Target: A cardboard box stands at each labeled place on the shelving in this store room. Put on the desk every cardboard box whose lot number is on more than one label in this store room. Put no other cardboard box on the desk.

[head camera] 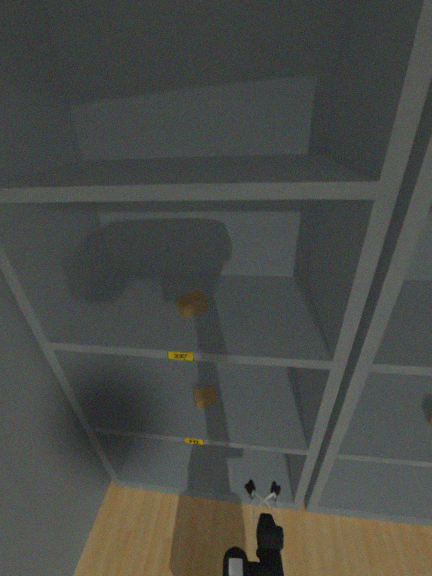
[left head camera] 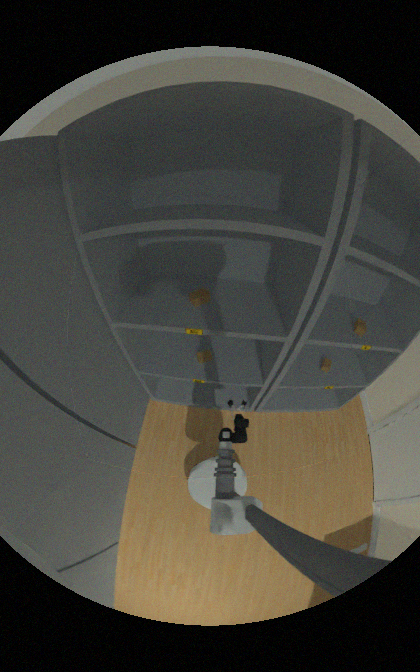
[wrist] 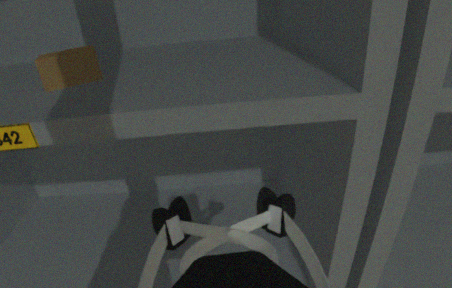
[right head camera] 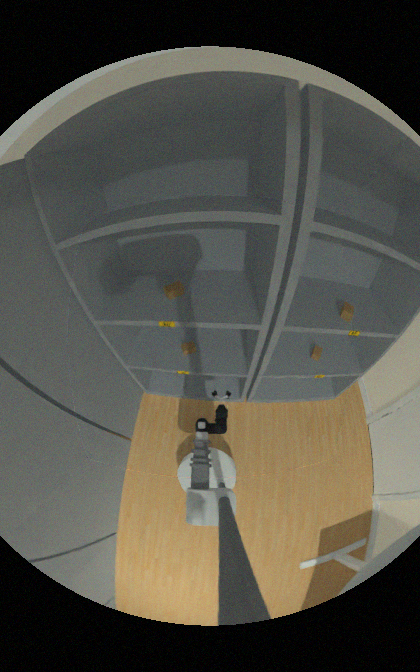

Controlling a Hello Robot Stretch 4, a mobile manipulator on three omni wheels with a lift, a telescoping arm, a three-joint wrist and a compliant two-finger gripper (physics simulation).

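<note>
In the left bay, one small brown cardboard box stands on a middle shelf and another cardboard box on the shelf below. Their yellow labels are too blurred to read surely in the head views. In the wrist view a cardboard box stands at upper left, above a partly cut-off yellow label ending in "42". My gripper is open and empty, in front of the left bay, right of and apart from the boxes. The desk top does not show clearly.
The right bay holds an upper box and a lower box. Grey uprights part the bays. A tall grey surface rises at left. A white floor foot shows at lower right.
</note>
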